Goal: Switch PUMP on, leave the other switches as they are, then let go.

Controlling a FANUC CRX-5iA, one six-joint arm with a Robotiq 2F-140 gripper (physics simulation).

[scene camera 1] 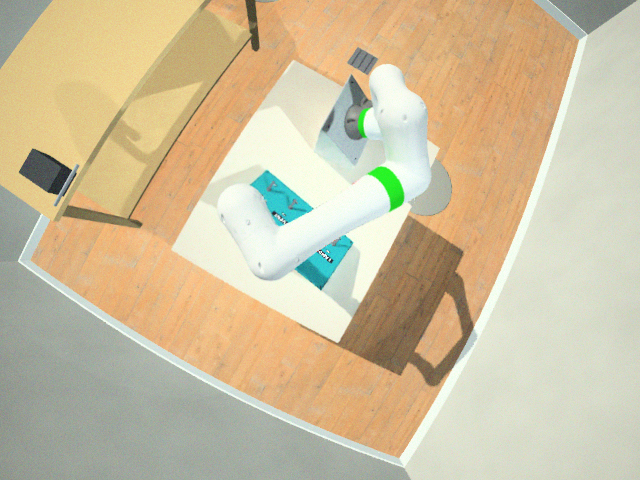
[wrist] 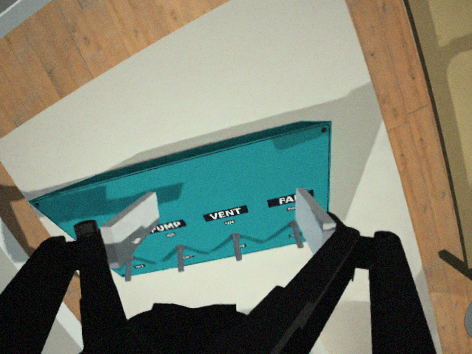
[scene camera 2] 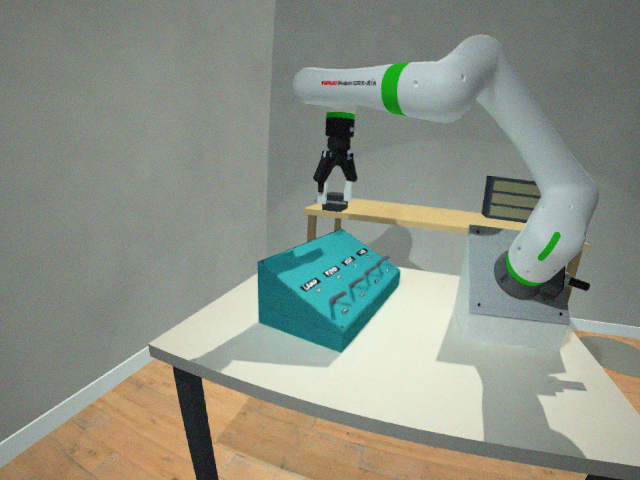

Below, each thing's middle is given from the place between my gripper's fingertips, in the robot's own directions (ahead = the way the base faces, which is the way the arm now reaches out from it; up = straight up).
Now: the teal switch panel (scene camera 2: 295,288) 70 mm behind my hand, 110 mm to the left of it and 220 mm below it.
